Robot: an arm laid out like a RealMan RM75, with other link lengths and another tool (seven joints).
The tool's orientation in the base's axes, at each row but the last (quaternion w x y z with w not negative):
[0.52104 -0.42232 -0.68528 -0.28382]
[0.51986 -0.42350 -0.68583 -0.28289]
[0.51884 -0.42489 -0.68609 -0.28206]
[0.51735 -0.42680 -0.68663 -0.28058]
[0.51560 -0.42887 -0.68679 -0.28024]
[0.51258 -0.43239 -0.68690 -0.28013]
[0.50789 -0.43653 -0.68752 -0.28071]
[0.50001 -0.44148 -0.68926 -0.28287]
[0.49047 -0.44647 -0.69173 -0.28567]
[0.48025 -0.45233 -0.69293 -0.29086]
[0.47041 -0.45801 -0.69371 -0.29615]
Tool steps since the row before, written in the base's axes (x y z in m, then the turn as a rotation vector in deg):
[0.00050 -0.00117 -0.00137 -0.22 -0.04 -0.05]
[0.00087 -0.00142 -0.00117 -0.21 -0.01 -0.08]
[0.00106 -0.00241 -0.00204 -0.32 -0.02 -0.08]
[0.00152 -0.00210 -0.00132 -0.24 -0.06 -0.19]
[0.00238 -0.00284 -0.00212 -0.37 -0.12 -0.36]
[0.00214 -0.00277 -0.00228 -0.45 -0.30 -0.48]
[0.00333 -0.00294 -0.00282 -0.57 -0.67 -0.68]
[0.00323 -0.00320 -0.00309 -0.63 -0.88 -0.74]
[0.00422 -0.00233 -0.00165 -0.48 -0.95 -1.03]
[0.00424 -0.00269 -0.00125 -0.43 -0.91 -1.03]
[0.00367 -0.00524 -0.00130 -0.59 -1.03 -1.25]
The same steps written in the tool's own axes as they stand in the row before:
[-0.00169 -0.00006 -0.00080 -0.04 -0.21 0.09]
[-0.00161 0.00014 -0.00124 -0.06 -0.18 0.12]
[-0.00275 -0.00012 -0.00188 -0.05 -0.29 0.16]
[-0.00203 0.00040 -0.00205 -0.17 -0.23 0.12]
[-0.00310 0.00086 -0.00280 -0.34 -0.36 0.19]
[-0.00322 0.00072 -0.00256 -0.50 -0.51 0.11]
[-0.00393 0.00175 -0.00303 -0.79 -0.77 -0.08]
[-0.00430 0.00160 -0.00303 -0.91 -0.92 -0.20]
[-0.00283 0.00284 -0.00314 -1.22 -0.80 -0.22]
[-0.00264 0.00275 -0.00350 -1.22 -0.74 -0.21]
[-0.00358 0.00126 -0.00531 -1.44 -0.93 -0.16]

